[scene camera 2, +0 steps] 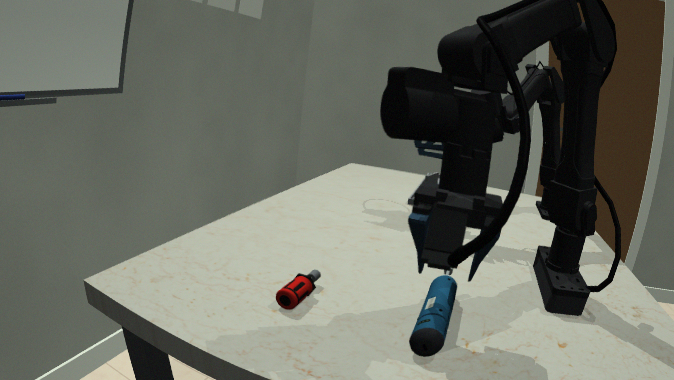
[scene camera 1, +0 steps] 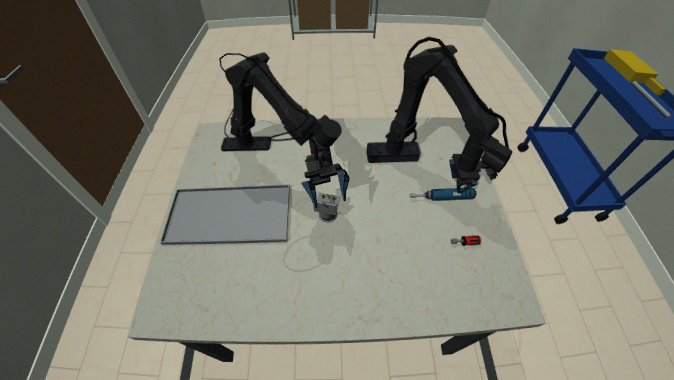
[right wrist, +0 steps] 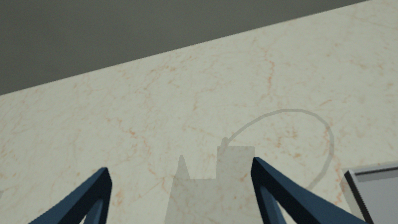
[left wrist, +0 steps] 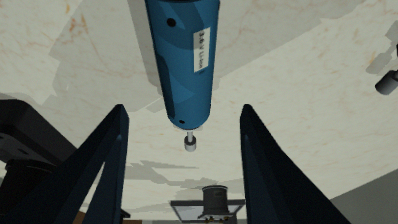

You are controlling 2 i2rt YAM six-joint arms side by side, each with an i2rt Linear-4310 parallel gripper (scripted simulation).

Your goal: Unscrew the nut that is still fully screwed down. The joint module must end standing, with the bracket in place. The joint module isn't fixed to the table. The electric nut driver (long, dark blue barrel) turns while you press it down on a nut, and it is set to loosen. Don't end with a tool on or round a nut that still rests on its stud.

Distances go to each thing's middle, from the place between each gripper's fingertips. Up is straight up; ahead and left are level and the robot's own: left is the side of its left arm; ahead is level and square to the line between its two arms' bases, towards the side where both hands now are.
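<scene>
My right gripper [scene camera 1: 330, 204] is 160 mm above the shallow grey tray [scene camera 1: 244, 214], 20 mm past it and 360 mm to the left of it. The red-handled hand driver [scene camera 2: 288, 297] is 150 mm below my right hand and 440 mm to the left of it.
From my left hand [scene camera 2: 445, 275], the red-handled hand driver is 70 mm below, 180 mm ahead and 30 mm to the left. I see that the shallow grey tray is 70 mm below my left hand as well, 160 mm ahead of it and 770 mm to the right of it.
</scene>
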